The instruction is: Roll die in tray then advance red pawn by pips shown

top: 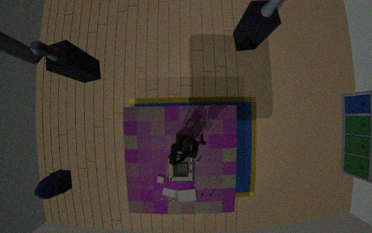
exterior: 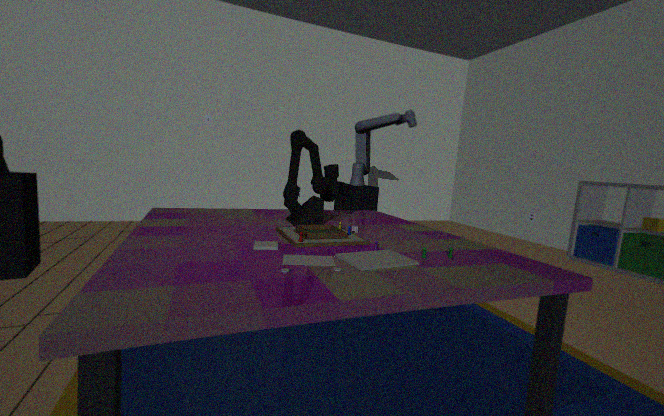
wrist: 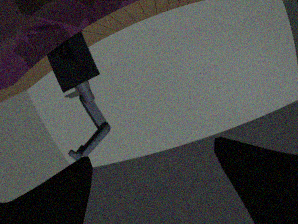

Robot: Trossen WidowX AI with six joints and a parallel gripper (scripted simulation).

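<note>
The die lies 36 cm ahead of my gripper tip, 17 cm below it and 4 cm to the right of it. The rest, counted from my gripper tip: green tray (41 cm ahead, 24 cm to the right, 18 cm below); then yellow pawn (36 cm ahead, 16 cm below, 12 cm to the right); then blue pawn (45 cm ahead, 16 cm below, 14 cm to the right).
</note>
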